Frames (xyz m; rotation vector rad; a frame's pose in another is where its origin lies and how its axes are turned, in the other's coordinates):
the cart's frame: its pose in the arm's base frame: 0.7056 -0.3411 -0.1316 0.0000 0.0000 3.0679
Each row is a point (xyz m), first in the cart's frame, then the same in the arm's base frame.
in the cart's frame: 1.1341 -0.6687 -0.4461
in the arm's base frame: -0.3762 0.4093 -0.5777
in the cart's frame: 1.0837 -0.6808 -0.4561
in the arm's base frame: -0.3250 0.4176 -0.5877
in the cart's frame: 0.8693 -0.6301 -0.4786
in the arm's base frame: -0.1149 0.3513 -0.6102
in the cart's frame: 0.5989 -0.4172 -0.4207
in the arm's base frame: 0.1390 0.1191 -0.5523
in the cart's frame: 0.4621 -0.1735 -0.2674
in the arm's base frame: 0.2575 -0.1340 -0.3990
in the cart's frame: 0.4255 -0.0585 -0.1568
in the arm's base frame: 0.2856 -0.2514 -0.2884
